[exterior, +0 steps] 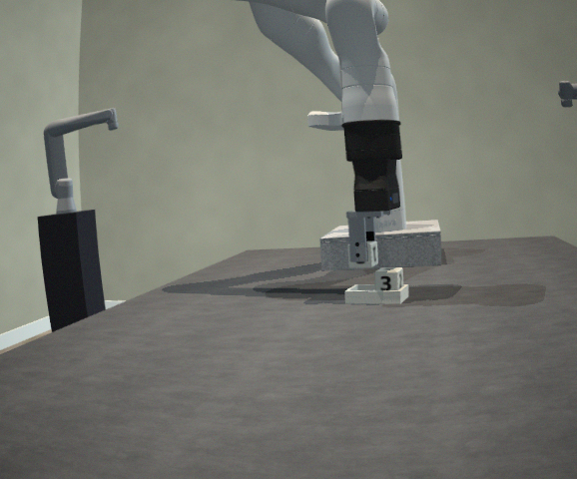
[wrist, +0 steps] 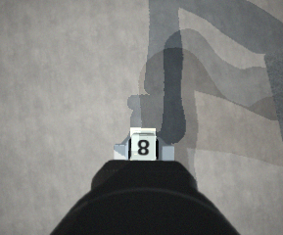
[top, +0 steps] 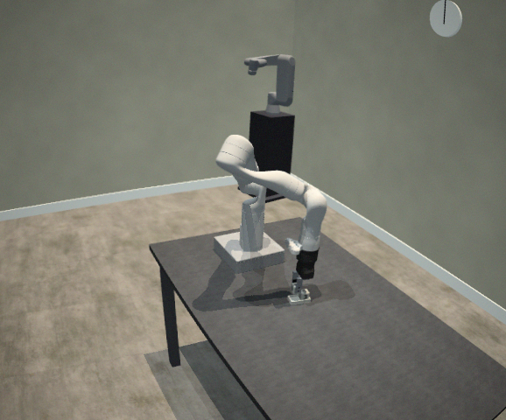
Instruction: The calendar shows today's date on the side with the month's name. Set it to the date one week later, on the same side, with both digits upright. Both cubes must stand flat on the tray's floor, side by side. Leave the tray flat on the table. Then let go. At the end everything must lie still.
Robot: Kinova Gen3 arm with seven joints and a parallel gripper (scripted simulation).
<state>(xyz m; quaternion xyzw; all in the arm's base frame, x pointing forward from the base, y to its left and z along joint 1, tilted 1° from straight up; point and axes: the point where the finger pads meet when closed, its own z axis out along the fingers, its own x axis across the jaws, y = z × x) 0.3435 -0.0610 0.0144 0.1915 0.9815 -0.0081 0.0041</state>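
My hand is 60 mm above the white tray, 20 mm to the right of it and 10 mm short of it.
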